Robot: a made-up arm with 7 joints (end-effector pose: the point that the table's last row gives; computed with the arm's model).
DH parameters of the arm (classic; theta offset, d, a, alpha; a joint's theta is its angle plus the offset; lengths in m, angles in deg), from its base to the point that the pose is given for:
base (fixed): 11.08 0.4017 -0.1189 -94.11
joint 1: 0 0.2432 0.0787 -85.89
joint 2: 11.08 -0.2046 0.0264 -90
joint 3: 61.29 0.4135 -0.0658 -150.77
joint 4: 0 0.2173 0.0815 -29.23
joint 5: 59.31 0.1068 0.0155 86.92
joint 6: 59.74 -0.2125 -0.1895 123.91
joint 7: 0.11 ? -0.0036 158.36
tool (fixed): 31.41 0.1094 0 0
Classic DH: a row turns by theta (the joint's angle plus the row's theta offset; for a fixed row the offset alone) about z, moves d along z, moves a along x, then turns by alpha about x.
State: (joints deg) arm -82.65 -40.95 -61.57 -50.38 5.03 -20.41 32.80
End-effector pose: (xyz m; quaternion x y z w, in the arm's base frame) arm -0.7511 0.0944 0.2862 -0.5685 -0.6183 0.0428 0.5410
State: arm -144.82 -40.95 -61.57 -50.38 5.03 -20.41 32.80
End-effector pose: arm -0.3453 0.1390 -0.1908 -0.4321 -0.8282 -0.2918 0.2055
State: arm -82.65 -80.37 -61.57 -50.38 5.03 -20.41 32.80
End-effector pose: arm -0.7032 -0.0669 0.3266 -0.6861 -0.6395 0.2163 0.2712
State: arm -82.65 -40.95 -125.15 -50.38 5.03 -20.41 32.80
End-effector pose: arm -0.7585 0.3556 0.6666 -0.7239 -0.1308 0.2086 0.6445
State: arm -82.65 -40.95 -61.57 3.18 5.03 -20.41 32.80
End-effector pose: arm -0.8311 0.0854 0.4129 -0.7851 -0.2949 0.2824 0.4658
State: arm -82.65 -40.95 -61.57 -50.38 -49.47 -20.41 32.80
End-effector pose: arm -0.4255 0.2379 0.2419 -0.3723 -0.8229 -0.2708 0.3331
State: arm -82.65 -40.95 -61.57 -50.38 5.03 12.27 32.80
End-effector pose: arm -0.6797 -0.1575 0.2869 -0.5885 -0.6988 0.2246 0.3389
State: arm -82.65 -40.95 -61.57 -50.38 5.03 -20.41 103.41
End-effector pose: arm -0.7656 0.0930 0.3307 -0.0795 -0.7068 -0.2904 0.6402
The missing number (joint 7, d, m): -0.3959
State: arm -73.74 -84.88 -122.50 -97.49 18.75 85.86 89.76
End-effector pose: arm -0.4861 -0.0239 1.0423 -0.3350 -0.4944 0.7200 0.3534
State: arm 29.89 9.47 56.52 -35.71 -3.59 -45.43 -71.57
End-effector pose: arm -0.2832 0.5154 0.3413 -0.7910 0.0459 0.3530 0.4977
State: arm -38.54 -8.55 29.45 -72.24 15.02 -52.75 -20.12
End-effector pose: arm -0.5499 0.4061 0.3527 -0.3883 -0.6403 -0.1589 0.6434
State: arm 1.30 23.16 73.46 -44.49 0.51 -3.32 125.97
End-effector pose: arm -0.1402 0.2852 0.1119 0.1536 -0.8564 -0.4705 0.1468
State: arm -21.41 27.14 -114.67 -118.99 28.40 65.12 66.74
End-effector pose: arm -0.5920 0.0223 0.8086 -0.2233 -0.3527 -0.0481 0.9074
